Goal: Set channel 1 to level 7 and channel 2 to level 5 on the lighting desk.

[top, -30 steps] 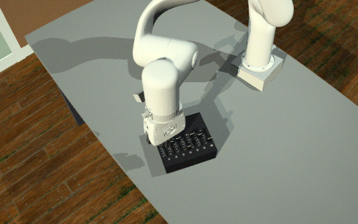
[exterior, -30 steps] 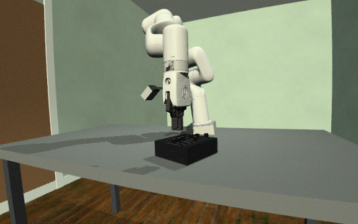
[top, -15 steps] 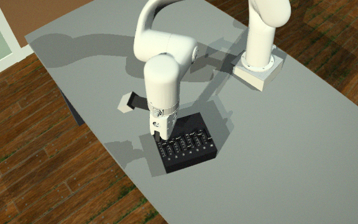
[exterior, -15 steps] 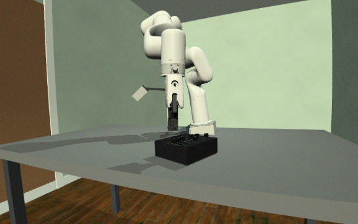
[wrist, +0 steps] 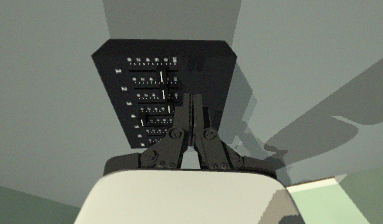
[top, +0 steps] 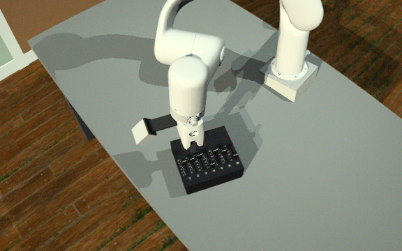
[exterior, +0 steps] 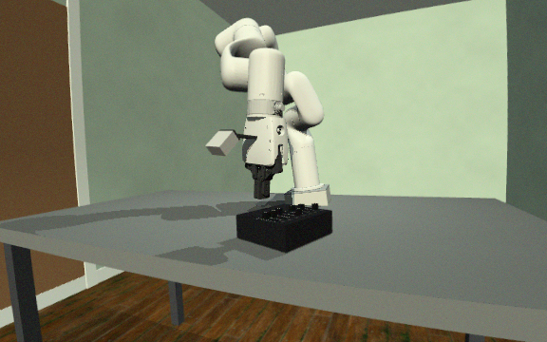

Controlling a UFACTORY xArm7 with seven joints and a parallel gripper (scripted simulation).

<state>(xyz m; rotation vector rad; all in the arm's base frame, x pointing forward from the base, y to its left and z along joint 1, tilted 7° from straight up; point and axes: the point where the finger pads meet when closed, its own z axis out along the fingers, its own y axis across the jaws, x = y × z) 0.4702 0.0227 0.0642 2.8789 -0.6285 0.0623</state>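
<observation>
Now: hand 50 mm above the channel 2 fader cap, 30 mm to the right of it and 10 mm short of it. From my hand the other things lie so: channel 3 fader cap: 50 mm below, 30 mm to the left, 20 mm behind; then channel 5 fader cap: 60 mm behind, 50 mm to the left, 50 mm below; then channel 1 fader cap: 50 mm below, 30 mm ahead, 20 mm to the left.
</observation>
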